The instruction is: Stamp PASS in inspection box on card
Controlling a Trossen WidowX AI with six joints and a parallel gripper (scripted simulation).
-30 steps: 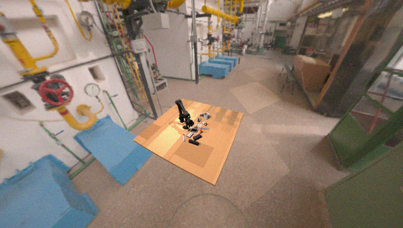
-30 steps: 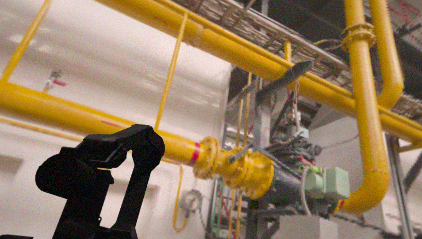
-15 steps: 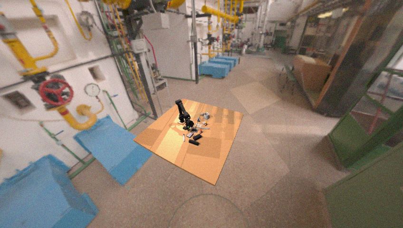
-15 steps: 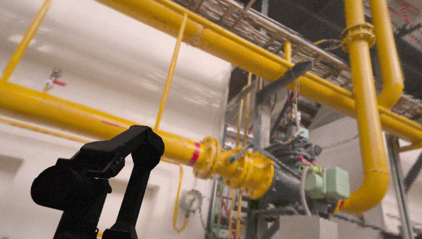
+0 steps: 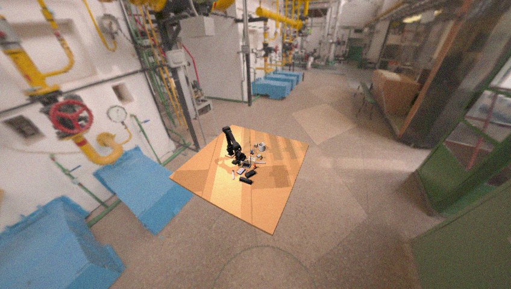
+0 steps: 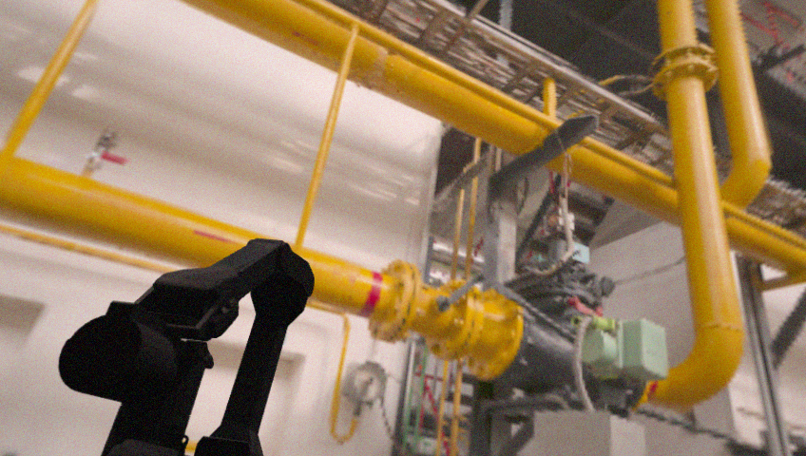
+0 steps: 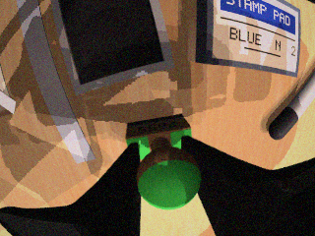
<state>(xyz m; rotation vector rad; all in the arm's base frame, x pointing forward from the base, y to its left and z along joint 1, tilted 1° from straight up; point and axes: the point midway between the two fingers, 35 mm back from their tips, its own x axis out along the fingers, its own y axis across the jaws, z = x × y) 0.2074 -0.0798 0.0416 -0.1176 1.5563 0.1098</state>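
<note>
The ink pad lies 80 mm ahead of my gripper tip, 40 mm to the left of it and 20 mm below it. From my gripper tip the other things lie so: grey strip 80 mm to the left, 40 mm ahead, 20 mm below; white card 170 mm to the left, 60 mm ahead, 30 mm below; green-knobbed stamp right at my gripper tip.
</note>
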